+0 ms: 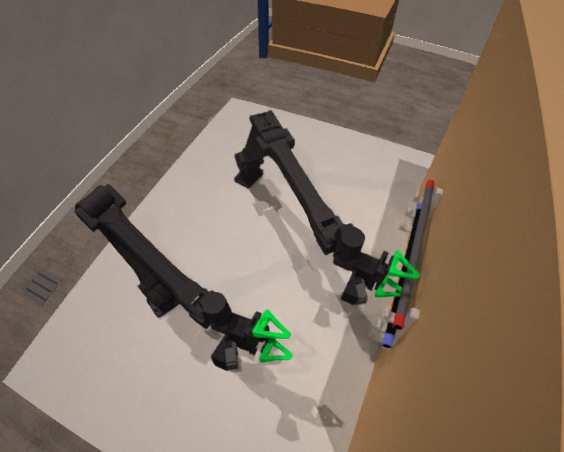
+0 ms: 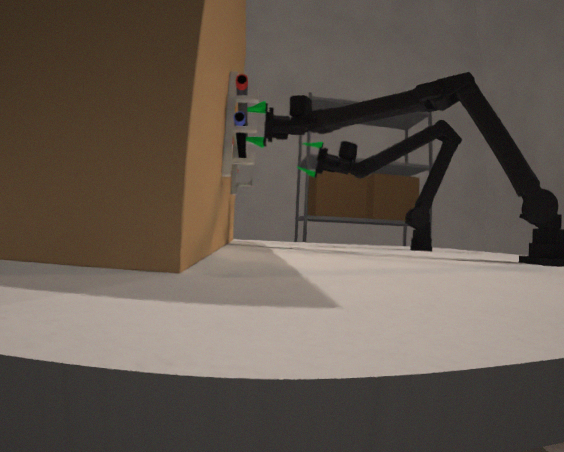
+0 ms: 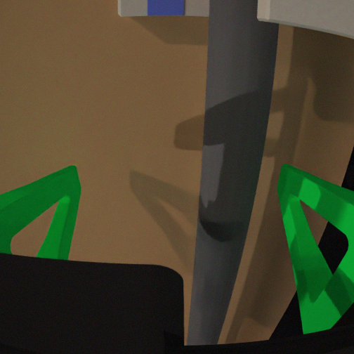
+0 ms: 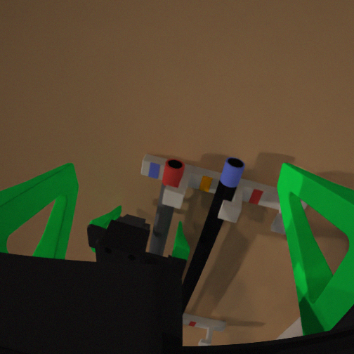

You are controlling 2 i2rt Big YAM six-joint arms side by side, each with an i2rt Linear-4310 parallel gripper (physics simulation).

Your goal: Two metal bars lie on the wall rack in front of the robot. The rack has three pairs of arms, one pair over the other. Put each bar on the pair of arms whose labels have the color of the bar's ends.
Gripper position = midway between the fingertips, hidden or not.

In view: the left gripper (image 1: 412, 285), the right gripper (image 1: 290, 346), a brown wall panel (image 1: 476, 363) and a wall rack (image 4: 250, 191).
The left gripper is seen too in image 2 (image 2: 242, 124), in image 3 (image 3: 178, 176) and in image 4 (image 4: 149, 215). The right gripper shows as well in image 4 (image 4: 177, 174). The brown wall panel also shows in image 3 (image 3: 122, 98) and in image 4 (image 4: 99, 91).
